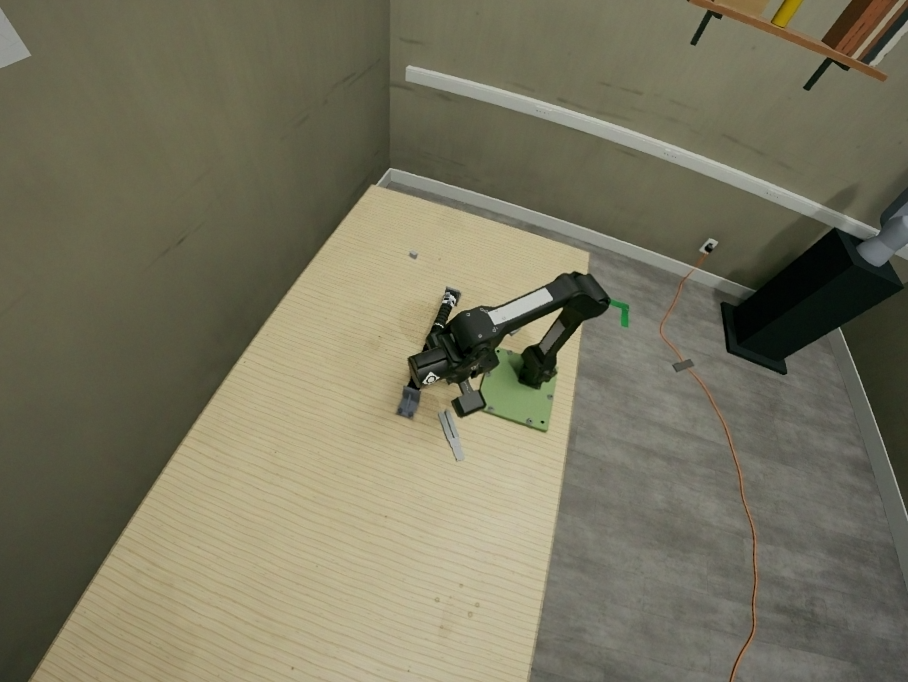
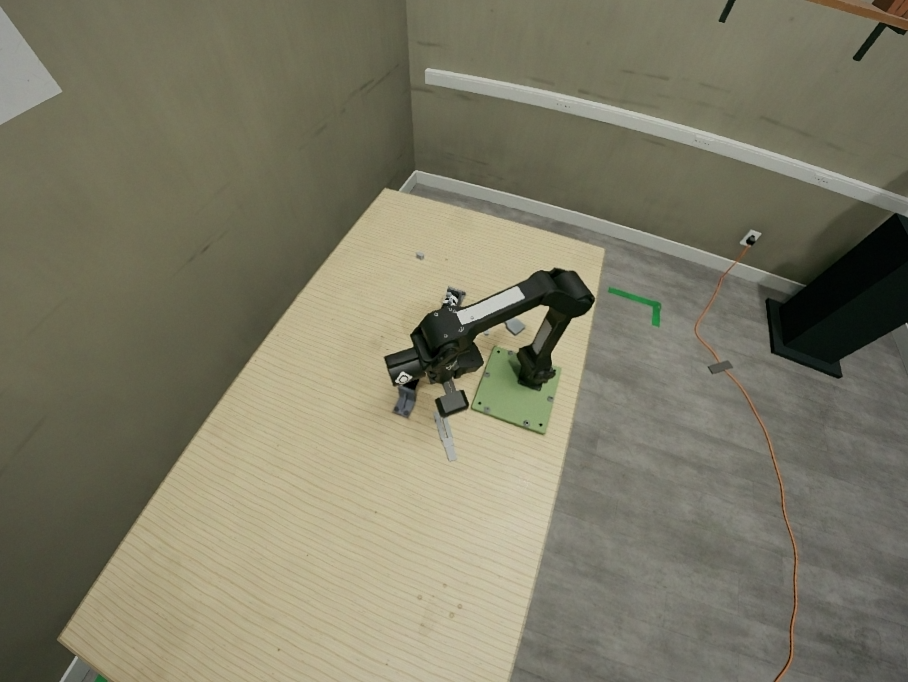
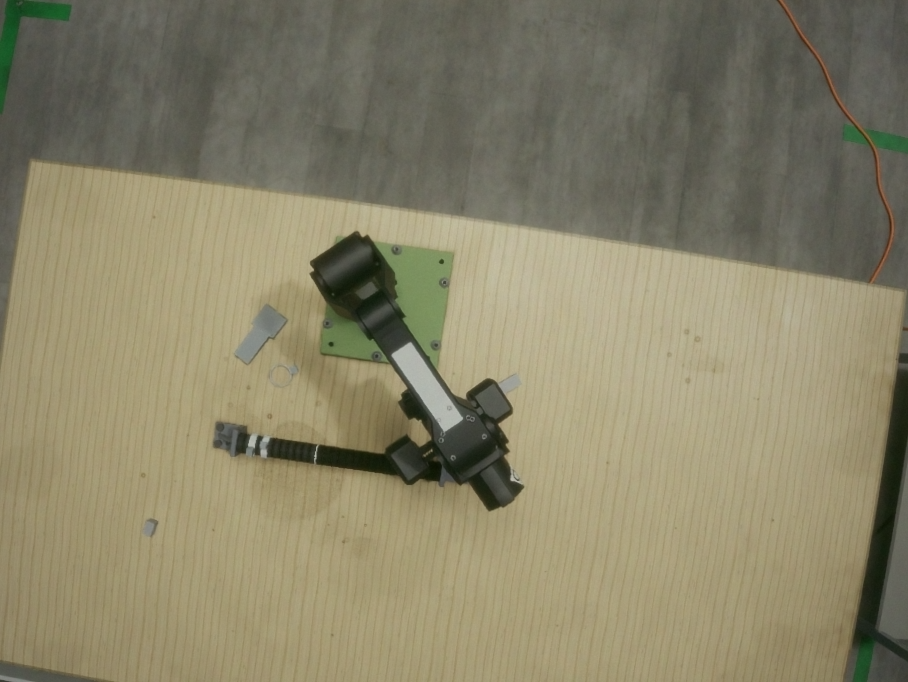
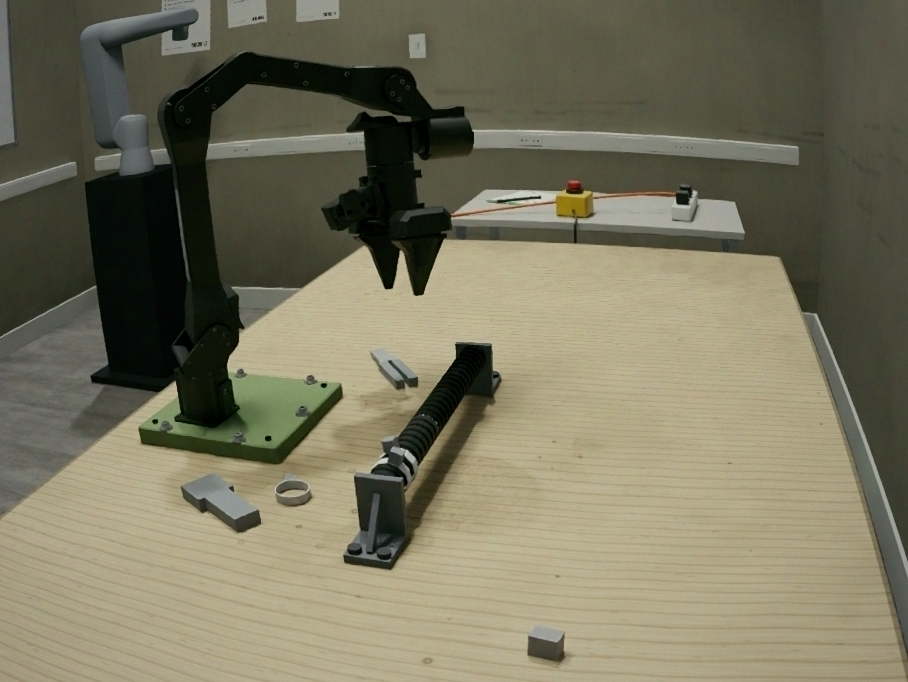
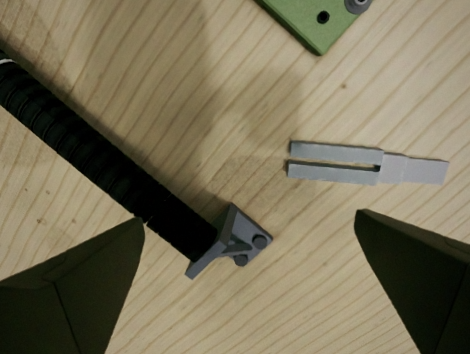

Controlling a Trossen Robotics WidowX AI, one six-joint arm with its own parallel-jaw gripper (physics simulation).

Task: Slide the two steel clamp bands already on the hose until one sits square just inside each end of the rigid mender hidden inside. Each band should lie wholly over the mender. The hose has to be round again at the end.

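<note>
A black ribbed hose point(image 3: 352, 458) point(image 4: 440, 400) point(image 5: 100, 156) runs between two grey end brackets and looks round where visible. Two steel clamp bands sit close together at one end: one band point(image 3: 251, 444) is beside the near bracket point(image 3: 229, 436) point(image 4: 380, 506), the other band point(image 3: 264, 446) slightly farther inward. A thin white line point(image 3: 316, 454) circles the hose farther along. The mender is hidden inside. My gripper point(image 4: 402, 290) point(image 5: 250, 224) is open and empty, high above the table near the far bracket point(image 4: 484, 367) point(image 5: 225, 244).
A forked grey tool point(image 1: 450, 435) point(image 4: 394, 368) point(image 5: 335, 175) lies near the far bracket. A grey stepped block point(image 3: 260, 334) point(image 4: 220, 501) and a loose ring point(image 4: 292, 501) lie near the green base plate point(image 3: 440, 315) point(image 4: 293, 433). A small grey block point(image 3: 150, 527) point(image 4: 546, 643) lies apart.
</note>
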